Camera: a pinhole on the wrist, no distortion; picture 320 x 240 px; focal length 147.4 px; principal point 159.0 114.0 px. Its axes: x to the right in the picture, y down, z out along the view. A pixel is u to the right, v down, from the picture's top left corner.
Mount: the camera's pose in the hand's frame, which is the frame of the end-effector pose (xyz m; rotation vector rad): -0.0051 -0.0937 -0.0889 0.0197 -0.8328 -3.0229
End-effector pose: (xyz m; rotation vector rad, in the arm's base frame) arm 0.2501 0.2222 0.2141 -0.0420 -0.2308 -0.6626
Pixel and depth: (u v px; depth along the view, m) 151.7 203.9 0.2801
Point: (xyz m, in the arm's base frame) 0.1471 0.1694 0.4449
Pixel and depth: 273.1 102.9 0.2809
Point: 0.0902 0.4270 0.3009
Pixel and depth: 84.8 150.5 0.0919
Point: 0.2398 0.1464 0.2229
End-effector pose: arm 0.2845 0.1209 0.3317 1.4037 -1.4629 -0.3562
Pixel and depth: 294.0 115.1 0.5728
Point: -0.2577 0.4692 0.0673
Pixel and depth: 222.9 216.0 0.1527
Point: 0.2519 0.1146 0.1742
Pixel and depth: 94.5 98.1 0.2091
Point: 0.2195 0.0241 0.3619
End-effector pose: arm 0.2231 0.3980 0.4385 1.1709 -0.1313 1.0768
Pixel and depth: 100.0 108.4 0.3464
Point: 0.3065 0.3144 0.6693
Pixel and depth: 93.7 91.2 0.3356
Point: 0.2789 0.3430 0.6812
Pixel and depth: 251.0 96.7 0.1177
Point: 0.1991 0.3459 0.3781
